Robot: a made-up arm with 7 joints. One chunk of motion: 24 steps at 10 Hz.
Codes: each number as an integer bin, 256 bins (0 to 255) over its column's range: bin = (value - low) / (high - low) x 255, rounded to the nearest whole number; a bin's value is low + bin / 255 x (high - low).
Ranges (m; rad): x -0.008..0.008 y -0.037..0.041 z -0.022..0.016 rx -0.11..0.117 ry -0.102..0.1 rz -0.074..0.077
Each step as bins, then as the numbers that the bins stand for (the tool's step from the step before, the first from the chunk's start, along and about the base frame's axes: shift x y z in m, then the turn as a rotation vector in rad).
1 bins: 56 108 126 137 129 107
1 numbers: -0.00449 -0.00396 -0.00322 0.01196 0.00019 -0.01064
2 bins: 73 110 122 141 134 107
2 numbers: -0.00342 -0.00335 -0.00382 0.01552 0.00415 -0.01064
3 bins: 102 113 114 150 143 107
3 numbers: -0.00160 -0.00244 -0.00501 0.02353 0.01128 -0.01064
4 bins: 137 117 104 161 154 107
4 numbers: 0.00060 -0.00121 -0.00650 0.03332 0.01999 -0.01064
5 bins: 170 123 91 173 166 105
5 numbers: 0.00267 0.00062 -0.00844 0.04400 0.02950 -0.01182
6 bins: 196 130 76 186 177 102
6 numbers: 0.00430 0.00276 -0.01067 0.05558 0.03821 -0.01360
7 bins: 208 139 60 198 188 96
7 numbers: 0.00505 0.00552 -0.01306 0.06626 0.04693 -0.01715
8 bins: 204 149 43 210 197 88
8 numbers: 0.00480 0.00858 -0.01559 0.07694 0.05405 -0.02189
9 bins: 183 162 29 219 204 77
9 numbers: 0.00348 0.01255 -0.01768 0.08495 0.05960 -0.02840
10 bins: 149 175 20 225 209 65
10 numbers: 0.00135 0.01653 -0.01902 0.09029 0.06356 -0.03551
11 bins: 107 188 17 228 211 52
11 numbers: -0.00129 0.02051 -0.01947 0.09296 0.06515 -0.04321
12 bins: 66 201 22 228 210 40
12 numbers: -0.00386 0.02448 -0.01872 0.09296 0.06435 -0.05031
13 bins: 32 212 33 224 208 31
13 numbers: -0.00599 0.02785 -0.01708 0.08940 0.06277 -0.05564
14 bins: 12 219 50 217 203 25
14 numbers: -0.00725 0.02999 -0.01455 0.08317 0.05881 -0.05920
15 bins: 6 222 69 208 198 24
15 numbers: -0.00762 0.03091 -0.01172 0.07516 0.05485 -0.05979
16 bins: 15 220 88 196 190 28
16 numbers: -0.00706 0.03029 -0.00889 0.06448 0.04851 -0.05742
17 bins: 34 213 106 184 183 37
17 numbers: -0.00587 0.02815 -0.00620 0.05380 0.04296 -0.05209
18 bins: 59 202 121 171 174 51
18 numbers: -0.00430 0.02479 -0.00397 0.04222 0.03584 -0.04380
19 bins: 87 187 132 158 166 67
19 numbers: -0.00254 0.02020 -0.00233 0.03065 0.02950 -0.03433
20 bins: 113 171 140 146 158 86
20 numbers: -0.00091 0.01531 -0.00114 0.01997 0.02316 -0.02307
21 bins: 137 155 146 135 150 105
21 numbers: 0.00060 0.01041 -0.00024 0.01018 0.01682 -0.01182
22 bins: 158 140 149 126 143 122
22 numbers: 0.00191 0.00582 0.00020 0.00216 0.01128 -0.00176
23 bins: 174 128 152 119 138 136
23 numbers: 0.00292 0.00215 0.00065 -0.00407 0.00732 0.00653
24 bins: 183 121 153 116 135 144
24 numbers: 0.00348 0.00001 0.00080 -0.00674 0.00494 0.01127
